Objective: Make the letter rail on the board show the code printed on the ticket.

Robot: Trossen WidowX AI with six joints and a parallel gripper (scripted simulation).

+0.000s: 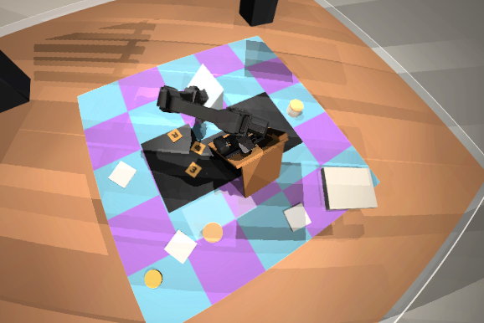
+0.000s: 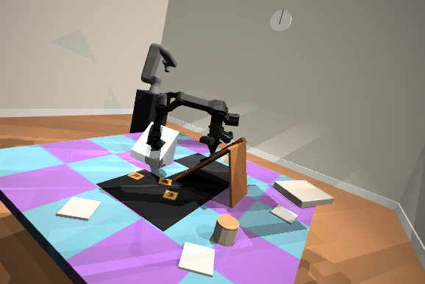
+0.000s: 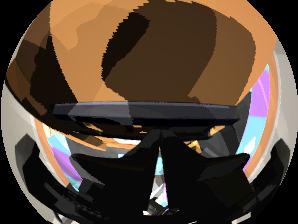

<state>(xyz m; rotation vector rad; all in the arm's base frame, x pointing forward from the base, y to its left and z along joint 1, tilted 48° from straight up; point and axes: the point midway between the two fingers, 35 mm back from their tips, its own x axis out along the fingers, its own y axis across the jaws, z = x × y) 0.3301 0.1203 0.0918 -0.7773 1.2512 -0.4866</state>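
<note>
Right now my gripper tip is 30 mm to the right of the letter tile. Round my gripper tip: black mat: 180 mm below, 150 mm behind; white ticket: 80 mm below, 60 mm behind, 40 mm to the left; orange letter tile marked p: 90 mm to the left, 10 mm behind.
</note>
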